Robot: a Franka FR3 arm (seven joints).
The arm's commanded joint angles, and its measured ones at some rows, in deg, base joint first. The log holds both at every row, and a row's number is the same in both.
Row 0, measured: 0.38, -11.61, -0.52, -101.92, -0.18, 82.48, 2.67
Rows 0 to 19, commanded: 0.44, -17.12, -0.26, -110.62, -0.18, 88.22, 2.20; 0.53, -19.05, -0.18, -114.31, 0.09, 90.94, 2.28; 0.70, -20.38, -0.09, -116.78, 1.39, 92.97, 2.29; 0.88, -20.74, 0.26, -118.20, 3.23, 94.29, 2.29; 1.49, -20.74, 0.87, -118.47, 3.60, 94.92, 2.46; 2.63, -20.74, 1.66, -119.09, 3.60, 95.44, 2.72; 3.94, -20.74, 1.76, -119.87, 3.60, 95.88, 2.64; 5.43, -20.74, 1.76, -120.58, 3.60, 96.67, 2.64; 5.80, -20.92, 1.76, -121.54, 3.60, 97.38, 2.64; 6.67, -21.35, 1.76, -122.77, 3.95, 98.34, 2.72; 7.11, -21.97, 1.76, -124.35, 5.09, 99.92, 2.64; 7.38, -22.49, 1.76, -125.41, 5.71, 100.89, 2.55; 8.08, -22.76, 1.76, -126.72, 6.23, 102.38, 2.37; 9.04, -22.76, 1.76, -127.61, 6.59, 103.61, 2.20; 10.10, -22.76, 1.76, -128.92, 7.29, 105.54, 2.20; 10.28, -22.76, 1.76, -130.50, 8.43, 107.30, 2.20; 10.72, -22.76, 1.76, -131.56, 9.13, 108.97, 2.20; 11.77, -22.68, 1.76, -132.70, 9.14, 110.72, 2.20; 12.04, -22.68, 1.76, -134.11, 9.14, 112.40, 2.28; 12.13, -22.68, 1.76, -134.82, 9.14, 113.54, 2.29
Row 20, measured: 11.16, -20.64, 2.09, -130.77, 7.99, 109.57, 2.65
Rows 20 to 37, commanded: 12.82, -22.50, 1.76, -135.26, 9.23, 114.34, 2.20; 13.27, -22.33, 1.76, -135.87, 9.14, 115.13, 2.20; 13.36, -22.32, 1.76, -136.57, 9.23, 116.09, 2.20; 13.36, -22.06, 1.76, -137.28, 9.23, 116.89, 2.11; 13.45, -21.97, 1.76, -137.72, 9.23, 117.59, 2.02; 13.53, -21.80, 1.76, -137.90, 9.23, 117.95, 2.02; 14.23, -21.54, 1.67, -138.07, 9.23, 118.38, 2.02; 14.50, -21.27, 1.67, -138.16, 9.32, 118.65, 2.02; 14.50, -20.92, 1.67, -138.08, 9.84, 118.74, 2.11; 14.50, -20.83, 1.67, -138.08, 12.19, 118.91, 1.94; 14.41, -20.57, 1.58, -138.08, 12.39, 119.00, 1.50; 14.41, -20.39, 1.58, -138.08, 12.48, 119.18, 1.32; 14.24, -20.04, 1.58, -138.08, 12.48, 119.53, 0.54; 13.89, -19.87, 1.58, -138.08, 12.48, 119.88, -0.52; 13.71, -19.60, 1.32, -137.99, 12.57, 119.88, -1.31; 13.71, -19.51, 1.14, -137.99, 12.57, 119.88, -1.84; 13.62, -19.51, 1.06, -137.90, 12.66, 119.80, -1.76; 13.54, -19.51, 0.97, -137.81, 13.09, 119.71, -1.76
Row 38, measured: 13.90, -19.60, 1.40, -136.97, 11.71, 118.47, -0.26
